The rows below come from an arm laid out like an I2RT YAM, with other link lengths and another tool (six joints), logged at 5 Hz.
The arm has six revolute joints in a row. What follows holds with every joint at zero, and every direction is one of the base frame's.
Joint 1 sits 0.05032 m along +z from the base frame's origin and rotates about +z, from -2.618 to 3.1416 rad.
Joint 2 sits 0.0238 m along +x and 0.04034 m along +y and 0.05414 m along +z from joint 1 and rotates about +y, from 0 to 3.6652 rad.
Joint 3 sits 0.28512 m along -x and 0.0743 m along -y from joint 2 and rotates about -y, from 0 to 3.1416 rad.
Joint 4 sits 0.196 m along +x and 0.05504 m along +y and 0.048 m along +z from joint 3 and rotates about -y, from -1.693 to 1.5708 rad.
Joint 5 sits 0.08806 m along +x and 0.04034 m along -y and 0.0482 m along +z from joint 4 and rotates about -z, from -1.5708 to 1.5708 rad.
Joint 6 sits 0.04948 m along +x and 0.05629 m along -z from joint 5 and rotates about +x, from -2.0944 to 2.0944 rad.
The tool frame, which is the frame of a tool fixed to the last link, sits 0.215 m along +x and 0.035 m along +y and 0.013 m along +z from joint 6; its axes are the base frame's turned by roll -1.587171, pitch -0.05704 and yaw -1.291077 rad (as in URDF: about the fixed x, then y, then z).
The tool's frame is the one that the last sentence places.
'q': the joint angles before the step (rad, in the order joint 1, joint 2, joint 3, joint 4, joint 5, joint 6). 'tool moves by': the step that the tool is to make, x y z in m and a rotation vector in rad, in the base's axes. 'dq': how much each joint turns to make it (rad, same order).
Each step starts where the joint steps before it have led.
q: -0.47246 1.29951 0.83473 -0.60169 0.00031 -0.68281
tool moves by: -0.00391 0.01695 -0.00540 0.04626 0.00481 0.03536
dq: 0.00007 -0.00319 -0.01862 -0.01023 -0.05104 -0.01270
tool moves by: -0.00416 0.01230 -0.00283 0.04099 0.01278 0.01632
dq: -0.00007 0.00514 0.00152 -0.02648 -0.03478 -0.00094
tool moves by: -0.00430 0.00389 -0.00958 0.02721 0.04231 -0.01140
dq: 0.00773 0.04175 0.00795 -0.01459 0.00317 0.01963
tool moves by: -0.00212 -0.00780 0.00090 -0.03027 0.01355 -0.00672
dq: 0.00454 0.00005 0.01279 -0.01153 0.03490 -0.00256
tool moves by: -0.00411 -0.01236 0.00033 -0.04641 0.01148 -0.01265
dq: -0.00111 -0.00914 -0.00078 0.00182 0.04744 -0.00785
